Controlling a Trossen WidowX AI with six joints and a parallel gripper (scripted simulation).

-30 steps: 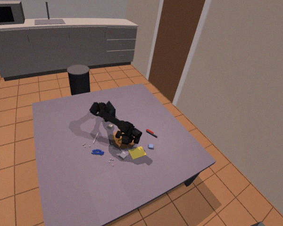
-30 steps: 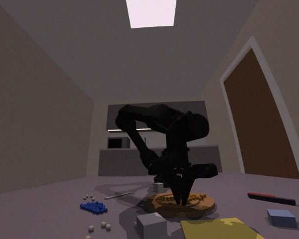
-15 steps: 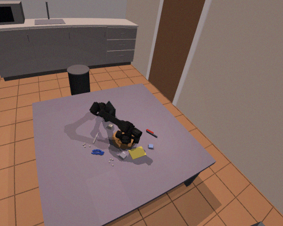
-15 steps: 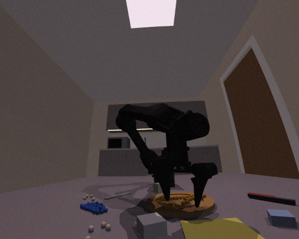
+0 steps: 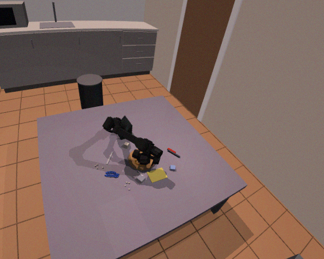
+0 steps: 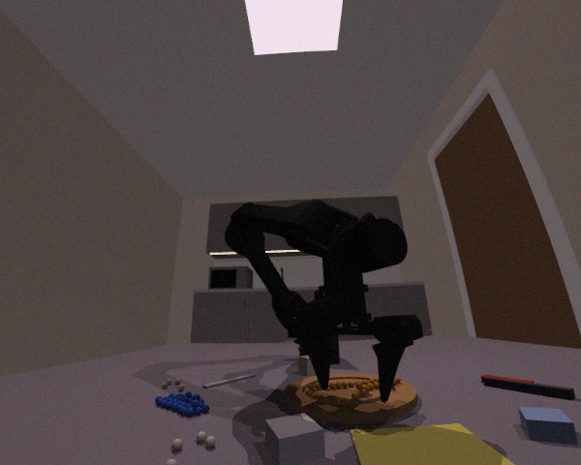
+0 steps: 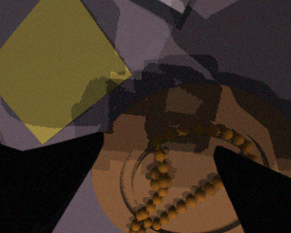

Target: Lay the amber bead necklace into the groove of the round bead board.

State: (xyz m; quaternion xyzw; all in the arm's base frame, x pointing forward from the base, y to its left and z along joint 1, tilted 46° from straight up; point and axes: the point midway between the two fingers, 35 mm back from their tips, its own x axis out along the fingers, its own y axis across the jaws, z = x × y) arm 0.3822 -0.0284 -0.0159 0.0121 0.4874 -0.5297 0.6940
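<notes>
My gripper tip is now 60 mm past the round wooden bead board, 10 mm to the right of it and 10 mm above it. From my gripper tip the other things lie so: blue block: 120 mm ahead, 160 mm to the left, 10 mm below; grey block: 80 mm ahead, 80 mm to the right, 10 mm below; yellow pad: 110 mm ahead, 30 mm to the left, 20 mm below.
</notes>
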